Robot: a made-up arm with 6 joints. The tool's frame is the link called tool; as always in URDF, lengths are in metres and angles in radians.
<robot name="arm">
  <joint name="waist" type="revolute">
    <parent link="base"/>
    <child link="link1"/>
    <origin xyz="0 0 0.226"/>
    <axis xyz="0 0 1"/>
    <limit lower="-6.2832" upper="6.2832" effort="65" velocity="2.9"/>
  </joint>
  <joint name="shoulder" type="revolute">
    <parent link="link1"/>
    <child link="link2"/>
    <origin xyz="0 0 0" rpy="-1.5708 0 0"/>
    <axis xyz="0 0 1"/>
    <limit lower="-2.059" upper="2.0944" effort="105" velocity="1.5"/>
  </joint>
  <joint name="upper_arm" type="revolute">
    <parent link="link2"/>
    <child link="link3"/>
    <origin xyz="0.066 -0.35 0"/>
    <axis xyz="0 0 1"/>
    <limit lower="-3.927" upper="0.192" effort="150" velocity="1.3"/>
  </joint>
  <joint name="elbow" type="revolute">
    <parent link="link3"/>
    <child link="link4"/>
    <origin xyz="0.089 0.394 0" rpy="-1.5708 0 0"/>
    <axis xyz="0 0 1"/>
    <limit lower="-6.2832" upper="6.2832" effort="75" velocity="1.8"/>
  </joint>
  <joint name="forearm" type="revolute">
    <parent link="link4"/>
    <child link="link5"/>
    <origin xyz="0 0 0" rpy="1.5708 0 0"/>
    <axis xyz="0 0 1"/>
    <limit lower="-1.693" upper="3.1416" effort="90" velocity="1.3"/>
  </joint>
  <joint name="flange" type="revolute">
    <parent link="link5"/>
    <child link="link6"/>
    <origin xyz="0.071 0.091 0" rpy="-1.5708 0 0"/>
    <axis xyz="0 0 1"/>
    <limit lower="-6.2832" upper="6.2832" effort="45" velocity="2.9"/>
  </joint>
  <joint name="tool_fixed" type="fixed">
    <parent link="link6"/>
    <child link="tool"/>
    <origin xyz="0 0 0"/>
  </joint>
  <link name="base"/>
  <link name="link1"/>
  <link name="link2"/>
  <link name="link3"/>
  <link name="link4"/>
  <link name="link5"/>
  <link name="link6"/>
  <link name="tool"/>
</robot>
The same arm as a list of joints. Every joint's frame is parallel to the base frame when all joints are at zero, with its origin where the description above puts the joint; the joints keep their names.
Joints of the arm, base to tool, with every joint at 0 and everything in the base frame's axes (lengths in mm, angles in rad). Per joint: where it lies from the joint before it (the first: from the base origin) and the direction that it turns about. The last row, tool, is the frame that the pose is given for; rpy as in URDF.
waist: xyz 0 0 226 axis 0 0 1
shoulder: xyz 0 0 0 axis 0 1 0
upper_arm: xyz 66 0 350 axis 0 1 0
elbow: xyz 89 0 -394 axis 0 0 -1
forearm: xyz 0 0 0 axis 0 1 0
flange: xyz 71 0 -91 axis 0 0 -1
tool: xyz 0 0 0 rpy 3.1416 0 0
Joint limits (rad, base to tool): -6.2832..6.2832 -2.059..2.0944 -3.927..0.192 -6.2832..6.2832 -1.693..3.1416 -6.2832..6.2832

